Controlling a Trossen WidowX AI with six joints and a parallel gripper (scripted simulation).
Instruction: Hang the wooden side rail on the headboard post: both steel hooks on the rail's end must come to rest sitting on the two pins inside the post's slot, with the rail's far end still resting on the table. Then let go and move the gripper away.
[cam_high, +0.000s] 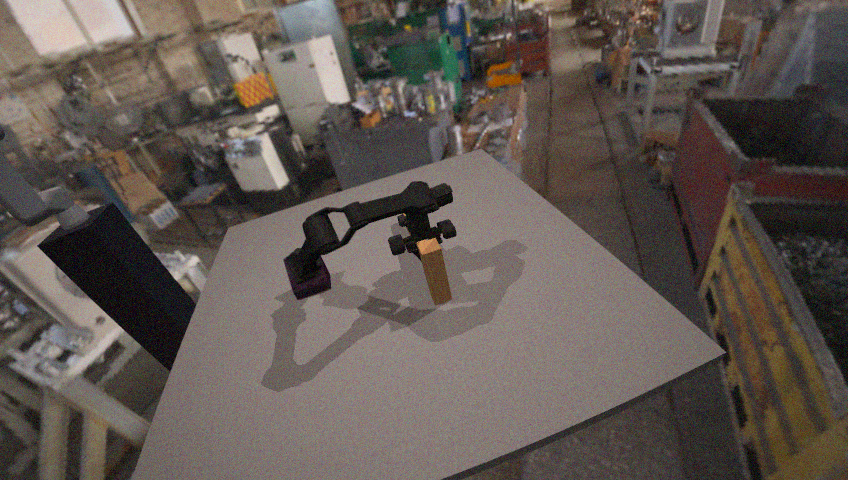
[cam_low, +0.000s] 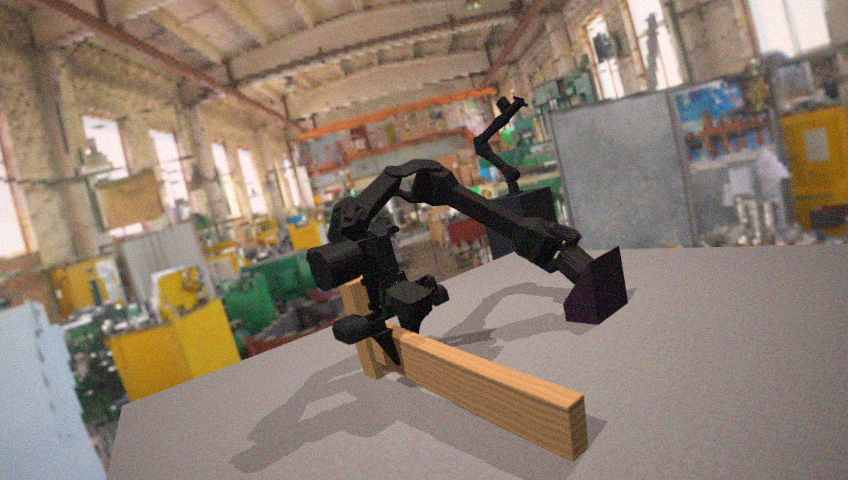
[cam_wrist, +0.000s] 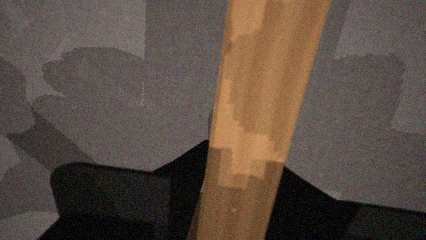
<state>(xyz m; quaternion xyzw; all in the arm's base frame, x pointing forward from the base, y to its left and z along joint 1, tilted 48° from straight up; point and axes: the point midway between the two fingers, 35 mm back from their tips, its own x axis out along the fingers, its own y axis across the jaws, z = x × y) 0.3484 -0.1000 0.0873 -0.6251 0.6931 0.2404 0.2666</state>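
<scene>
The wooden headboard post lies 1 cm behind my gripper tip, 11 cm to the right of it and 4 cm above it.
</scene>
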